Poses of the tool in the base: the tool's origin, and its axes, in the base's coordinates. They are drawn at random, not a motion.
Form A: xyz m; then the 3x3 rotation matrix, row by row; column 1 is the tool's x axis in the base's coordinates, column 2 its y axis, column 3 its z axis. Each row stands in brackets.
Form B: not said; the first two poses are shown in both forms.
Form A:
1: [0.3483, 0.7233, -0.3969], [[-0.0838, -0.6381, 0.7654], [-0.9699, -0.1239, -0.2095], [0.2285, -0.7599, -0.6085]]
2: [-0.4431, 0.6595, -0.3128], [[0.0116, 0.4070, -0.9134], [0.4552, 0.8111, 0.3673], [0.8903, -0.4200, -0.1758]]
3: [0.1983, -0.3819, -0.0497], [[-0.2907, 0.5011, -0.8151], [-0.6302, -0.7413, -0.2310], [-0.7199, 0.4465, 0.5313]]
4: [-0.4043, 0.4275, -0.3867], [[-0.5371, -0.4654, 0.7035], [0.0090, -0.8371, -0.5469], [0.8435, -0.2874, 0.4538]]
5: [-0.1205, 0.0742, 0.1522], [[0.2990, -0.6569, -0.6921], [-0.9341, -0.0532, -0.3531], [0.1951, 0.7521, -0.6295]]
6: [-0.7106, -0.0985, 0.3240], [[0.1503, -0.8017, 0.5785], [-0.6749, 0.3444, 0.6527], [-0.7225, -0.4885, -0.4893]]
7: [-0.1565, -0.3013, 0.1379], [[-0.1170, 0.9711, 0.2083], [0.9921, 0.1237, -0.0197], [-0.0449, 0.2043, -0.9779]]
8: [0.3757, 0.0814, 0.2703], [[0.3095, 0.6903, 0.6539], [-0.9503, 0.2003, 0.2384], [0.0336, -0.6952, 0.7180]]
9: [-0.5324, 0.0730, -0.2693], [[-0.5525, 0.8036, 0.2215], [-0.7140, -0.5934, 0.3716], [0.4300, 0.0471, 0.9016]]
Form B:
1: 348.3, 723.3, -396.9, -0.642, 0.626, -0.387, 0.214
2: -443.1, 659.5, -312.8, -0.307, -0.703, 0.019, 0.642
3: 198.3, -381.9, -49.7, 0.479, -0.067, -0.801, 0.353
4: -404.3, 427.5, -386.7, 0.460, -0.248, 0.841, 0.141
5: -120.5, 74.2, 152.2, 0.704, -0.565, -0.177, 0.393
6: -710.6, -98.5, 324.0, -0.569, 0.649, 0.063, 0.501
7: -156.5, -301.3, 137.9, 0.659, 0.745, 0.062, 0.085
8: 375.7, 81.4, 270.3, -0.313, 0.208, -0.550, 0.746
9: -532.4, 73.0, -269.3, -0.187, -0.120, -0.873, 0.435
